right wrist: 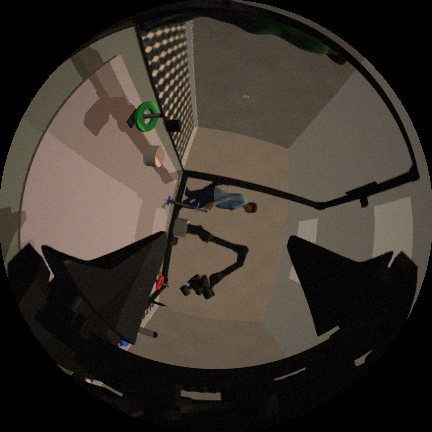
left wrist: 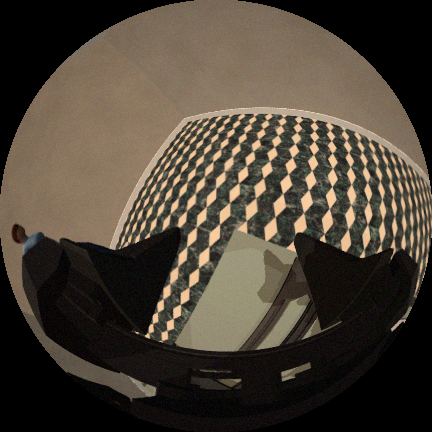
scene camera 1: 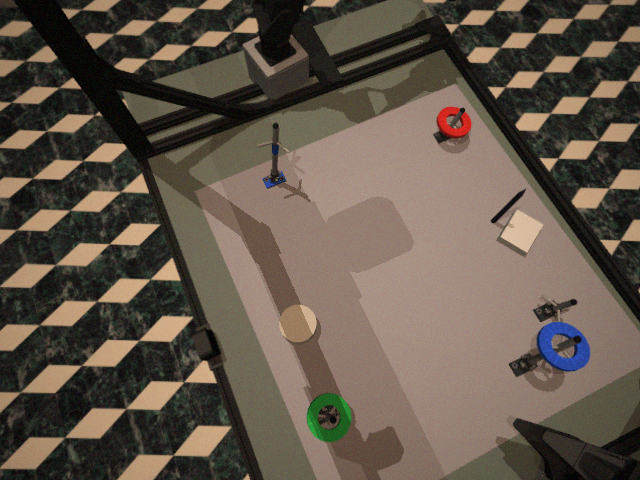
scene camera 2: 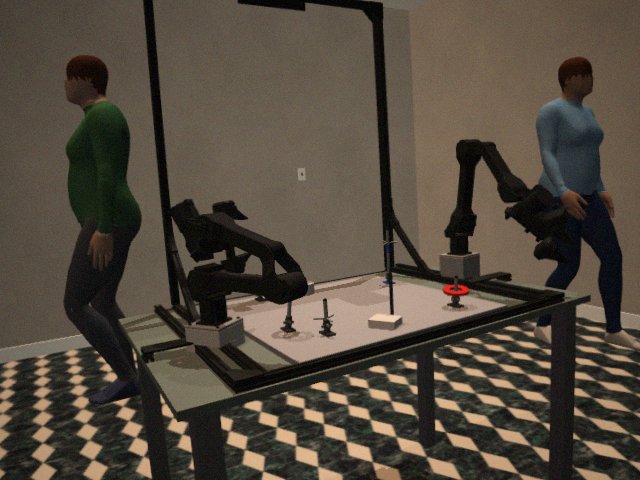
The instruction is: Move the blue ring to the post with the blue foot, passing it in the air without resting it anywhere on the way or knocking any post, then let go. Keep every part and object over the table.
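Pixels of known places: left gripper, fingertip midpoint: (right wrist: 183,285) (left wrist: 240,236) (scene camera 2: 571,253); right gripper, fingertip midpoint: (right wrist: 230,240) (scene camera 1: 527,426); left arm's base, origin of the base link: (right wrist: 187,227) (scene camera 1: 275,49) (scene camera 2: 459,253); right arm's base, origin of the base link: (scene camera 2: 214,321).
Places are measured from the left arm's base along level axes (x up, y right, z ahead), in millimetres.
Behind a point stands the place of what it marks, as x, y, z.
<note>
The blue ring (scene camera 1: 544,345) @(55, -11, 733) (right wrist: 124,343) @(56, -48, 778) is around an upright post (scene camera 1: 577,339) @(93, -35, 745) (scene camera 2: 289,313) @(-40, -32, 761) with a dark foot, at the lower right of scene camera 1; my right arm hides it in scene camera 2. The blue-footed post (scene camera 1: 275,161) @(-1, 139, 223) (scene camera 2: 388,258) @(4, 134, 221) (right wrist: 185,204) @(7, 140, 223) stands upright at the upper left of scene camera 1, with thin side prongs, a blue band and no ring. My right gripper (scene camera 2: 246,235) @(152, 119, 770) is open and empty, apart from the ring; one fingertip shows below it in scene camera 1. My left gripper (left wrist: 240,236) @(34, -401, 10) is open and empty, far from both posts.
A short pronged post (scene camera 1: 554,308) @(-47, -121, 717) (scene camera 2: 325,316) @(-39, -129, 723) stands beside the blue ring. Red ring (scene camera 1: 442,122) @(-31, -196, 317) (scene camera 2: 455,293) @(-39, -240, 355) and green ring (scene camera 1: 315,417) @(-32, 322, 631) (right wrist: 140,117) @(-39, 288, 661) are on other posts. A beige cylinder (scene camera 1: 298,323) @(-50, 264, 491), a pale block (scene camera 1: 522,230) @(-65, -189, 578) (scene camera 2: 385,320) @(-65, -205, 594) and a thin black rod (scene camera 1: 509,205) @(-4, -163, 532) are also there.
</note>
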